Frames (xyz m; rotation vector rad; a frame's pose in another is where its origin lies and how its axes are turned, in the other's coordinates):
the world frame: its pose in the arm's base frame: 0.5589 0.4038 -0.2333 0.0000 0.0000 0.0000
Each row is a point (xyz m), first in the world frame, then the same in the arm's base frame.
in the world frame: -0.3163 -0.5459 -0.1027
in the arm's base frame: 0.2426 -0.1421 -0.3360
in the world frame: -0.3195 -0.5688 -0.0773
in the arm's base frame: 0.2394 -0.1650 -0.3106
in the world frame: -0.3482 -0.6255 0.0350
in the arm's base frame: 0.2107 -0.2217 -0.1983
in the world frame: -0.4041 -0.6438 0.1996
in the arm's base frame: 0.1548 -0.2400 -0.0337
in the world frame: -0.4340 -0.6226 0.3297
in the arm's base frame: 0.1249 -0.2188 0.0964
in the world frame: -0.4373 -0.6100 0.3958
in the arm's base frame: 0.1216 -0.2062 0.1625
